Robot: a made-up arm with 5 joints.
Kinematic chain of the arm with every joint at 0, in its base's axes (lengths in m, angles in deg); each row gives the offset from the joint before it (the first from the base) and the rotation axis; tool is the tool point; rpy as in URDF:
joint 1: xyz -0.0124 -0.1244 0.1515 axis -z
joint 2: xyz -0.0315 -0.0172 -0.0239 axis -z
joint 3: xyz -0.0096 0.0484 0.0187 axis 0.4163 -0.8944 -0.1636
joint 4: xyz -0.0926 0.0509 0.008 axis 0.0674 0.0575 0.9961
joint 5: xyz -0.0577 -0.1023 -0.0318 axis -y
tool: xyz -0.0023 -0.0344 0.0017 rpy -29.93 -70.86 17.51
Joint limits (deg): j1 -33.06..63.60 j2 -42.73..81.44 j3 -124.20..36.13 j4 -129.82..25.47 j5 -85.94..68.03
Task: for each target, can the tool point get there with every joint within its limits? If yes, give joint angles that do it. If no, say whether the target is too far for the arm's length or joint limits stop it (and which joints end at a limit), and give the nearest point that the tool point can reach.
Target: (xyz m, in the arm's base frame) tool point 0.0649 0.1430 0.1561
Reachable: yes | joints 34.16 45.14 -14.40 -97.12 -15.26
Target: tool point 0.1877 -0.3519 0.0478
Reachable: no: joint limits stop it (at a limit: joint 1, joint 2, joint 3, joint 4, joint 5) | nearest point 0.2032 -0.2448 0.0793 | short by 0.113 m
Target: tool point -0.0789 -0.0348 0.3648
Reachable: yes | joints -13.50 42.46 -83.90 -49.35 -28.36
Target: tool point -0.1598 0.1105 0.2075
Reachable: yes | joints -5.91 32.21 -40.31 -110.11 -18.07
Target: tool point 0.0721 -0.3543 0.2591
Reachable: no: joint limits stop it (at a limit: joint 1, joint 2) | nearest point -0.0199 -0.2984 0.2304 | short by 0.111 m
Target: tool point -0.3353 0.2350 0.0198
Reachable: no: too far | nearest point -0.2218 0.1087 0.0667 | short by 0.176 m
